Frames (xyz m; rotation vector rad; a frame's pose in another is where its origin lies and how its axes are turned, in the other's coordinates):
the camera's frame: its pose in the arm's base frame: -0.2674 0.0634 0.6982 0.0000 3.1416 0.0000
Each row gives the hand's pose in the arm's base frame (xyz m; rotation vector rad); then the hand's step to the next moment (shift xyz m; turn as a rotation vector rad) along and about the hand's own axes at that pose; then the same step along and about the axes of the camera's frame.
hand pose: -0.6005 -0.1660 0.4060 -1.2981 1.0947 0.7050
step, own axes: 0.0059 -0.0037 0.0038 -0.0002 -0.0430 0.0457
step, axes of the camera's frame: -0.0064 0.0020 0.0043 -0.0493 0.0364 -0.0135
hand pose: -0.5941 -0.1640 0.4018 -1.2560 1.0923 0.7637
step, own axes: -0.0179 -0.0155 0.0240 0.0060 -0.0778 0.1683
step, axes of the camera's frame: -0.0134 0.0225 -0.0212 -0.1098 0.1487 -0.0151
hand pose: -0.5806 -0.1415 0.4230 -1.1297 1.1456 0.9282
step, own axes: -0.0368 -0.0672 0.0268 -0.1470 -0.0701 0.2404
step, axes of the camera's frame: -0.0629 0.0125 -0.0498 -0.0876 0.2212 -0.1665
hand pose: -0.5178 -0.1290 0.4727 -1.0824 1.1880 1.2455
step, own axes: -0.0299 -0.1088 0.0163 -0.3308 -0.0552 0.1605
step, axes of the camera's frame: -0.1105 0.0081 -0.0268 -0.0753 0.1244 -0.3422
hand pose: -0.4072 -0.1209 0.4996 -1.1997 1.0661 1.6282
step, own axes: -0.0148 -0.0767 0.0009 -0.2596 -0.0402 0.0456
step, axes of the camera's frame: -0.0750 0.0216 -0.0027 -0.0776 0.0207 -0.2542
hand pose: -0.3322 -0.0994 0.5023 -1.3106 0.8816 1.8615
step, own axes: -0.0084 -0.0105 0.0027 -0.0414 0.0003 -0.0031
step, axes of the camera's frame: -0.0096 0.0066 -0.0073 -0.0119 -0.0089 -0.0388
